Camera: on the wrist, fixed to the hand. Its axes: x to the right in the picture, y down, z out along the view.
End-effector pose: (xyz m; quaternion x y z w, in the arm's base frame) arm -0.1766 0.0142 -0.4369 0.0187 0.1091 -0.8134 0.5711
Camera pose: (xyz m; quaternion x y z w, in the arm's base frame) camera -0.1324 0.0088 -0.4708 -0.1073 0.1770 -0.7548 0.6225
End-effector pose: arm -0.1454 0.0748 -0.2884 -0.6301 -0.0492 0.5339 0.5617
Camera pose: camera -0.1533 0.0356 -0.3276 -0.6638 -0.1207 0.5970 0.4339
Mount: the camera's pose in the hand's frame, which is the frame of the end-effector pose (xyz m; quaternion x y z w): -0.0051 0.0483 -0.0278 -0.1345 -0.0682 0.0603 0.9867
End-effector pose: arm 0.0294 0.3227 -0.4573 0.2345 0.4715 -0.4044 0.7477
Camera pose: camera 0.0538 0.3722 -0.4666 0.1317 0.4545 -0.3065 0.8259
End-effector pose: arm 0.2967 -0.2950 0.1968 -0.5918 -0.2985 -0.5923 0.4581
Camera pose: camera 0.3275 -0.3384 0.1793 -0.7040 -0.2104 -0.5566 0.3878
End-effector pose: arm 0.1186 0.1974 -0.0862 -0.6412 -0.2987 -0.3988 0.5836
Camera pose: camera 0.1525 0.1636 -0.1152 -0.7564 -0.2422 -0.3548 0.4933
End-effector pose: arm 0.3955 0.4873 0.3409 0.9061 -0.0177 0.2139 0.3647
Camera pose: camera 0.3714 0.4698 0.3883 0.8585 -0.1257 0.1689 0.4676
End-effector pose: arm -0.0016 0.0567 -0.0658 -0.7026 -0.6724 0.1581 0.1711
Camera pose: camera 0.0538 0.0490 -0.0629 -0.7460 -0.6540 0.1238 0.0189
